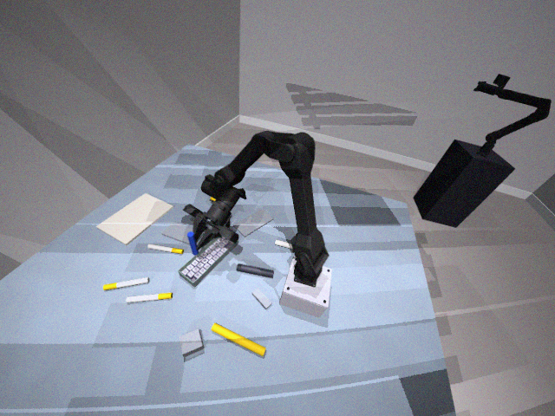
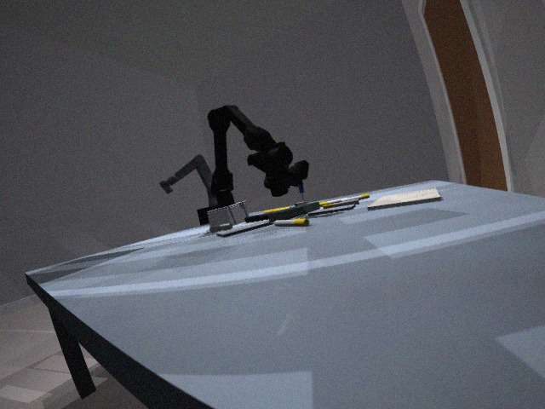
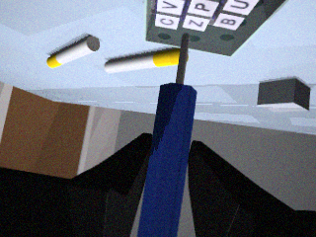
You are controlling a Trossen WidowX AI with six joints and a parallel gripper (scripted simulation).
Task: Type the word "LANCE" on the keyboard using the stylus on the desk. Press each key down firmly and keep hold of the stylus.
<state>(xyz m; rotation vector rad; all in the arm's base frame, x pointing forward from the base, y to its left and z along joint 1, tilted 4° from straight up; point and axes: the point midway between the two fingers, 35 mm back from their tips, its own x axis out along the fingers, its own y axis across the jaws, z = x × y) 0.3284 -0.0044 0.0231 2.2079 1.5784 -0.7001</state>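
Right now the dark cylinder is 18 cm behind my gripper tip, 9 cm below it and 3 cm to the right of it. From my gripper tip the other things lie so: grey block: 21 cm to the left, 9 cm below, 9 cm behind; then grey card: 12 cm ahead, 10 cm to the right, 10 cm below; then blue stylus: 1 cm below.
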